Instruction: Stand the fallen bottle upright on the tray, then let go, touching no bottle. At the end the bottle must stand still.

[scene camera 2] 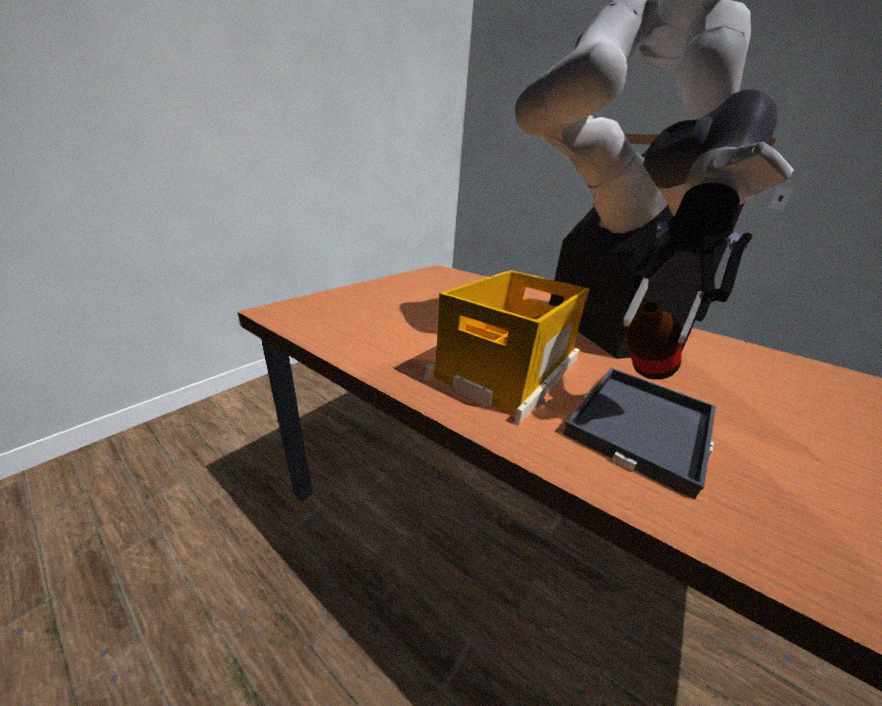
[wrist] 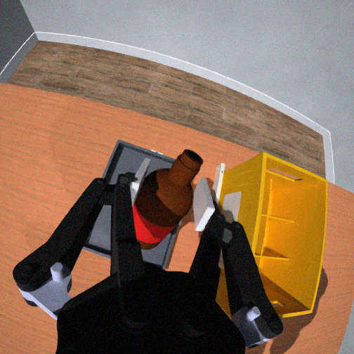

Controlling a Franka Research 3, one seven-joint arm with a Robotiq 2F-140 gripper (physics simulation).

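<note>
A brown bottle [scene camera 2: 654,334] [wrist: 167,197] with a red band is held between the pads of my gripper [scene camera 2: 664,312] [wrist: 172,177]. My gripper is shut on it. In the scene view the bottle is close to upright, neck up, and its base appears above the table near the tray's back edge. The grey tray [scene camera 2: 639,419] [wrist: 102,220] lies flat on the table, with no bottle standing on it in the scene view. In the wrist view the bottle and fingers hide part of the tray.
A yellow crate [scene camera 2: 481,357] [wrist: 245,215] with inner dividers stands beside the tray, with pale blocks [scene camera 2: 518,412] [wrist: 220,175] along its base. The wooden table [scene camera 2: 794,478] [wrist: 45,165] has its front edge beyond the tray, seen from the arm.
</note>
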